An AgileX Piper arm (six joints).
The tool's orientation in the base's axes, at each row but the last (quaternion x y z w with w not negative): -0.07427, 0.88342, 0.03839, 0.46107; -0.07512, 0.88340, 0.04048, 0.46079; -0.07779, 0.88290, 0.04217, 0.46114; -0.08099, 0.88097, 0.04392, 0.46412; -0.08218, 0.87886, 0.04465, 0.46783; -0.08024, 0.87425, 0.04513, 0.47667
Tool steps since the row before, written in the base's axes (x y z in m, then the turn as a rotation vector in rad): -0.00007, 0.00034, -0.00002, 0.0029, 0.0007, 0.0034; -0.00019, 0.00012, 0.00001, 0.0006, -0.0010, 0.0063; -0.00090, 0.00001, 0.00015, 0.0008, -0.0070, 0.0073; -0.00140, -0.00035, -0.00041, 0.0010, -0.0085, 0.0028; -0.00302, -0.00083, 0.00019, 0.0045, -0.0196, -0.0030; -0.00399, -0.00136, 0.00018, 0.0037, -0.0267, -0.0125
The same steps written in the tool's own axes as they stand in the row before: 0.00002, 0.00035, 0.00000, -0.0045, 0.0002, 0.0005; 0.00009, 0.00015, -0.00014, -0.0054, -0.0011, -0.0033; 0.00038, 0.00017, -0.00081, -0.0058, -0.0070, -0.0045; 0.00115, -0.00009, -0.00096, -0.0020, -0.0085, -0.0021; 0.00158, -0.00025, -0.00270, 0.0020, -0.0201, 0.0023; 0.00211, -0.00061, -0.00361, 0.0111, -0.0270, 0.0057
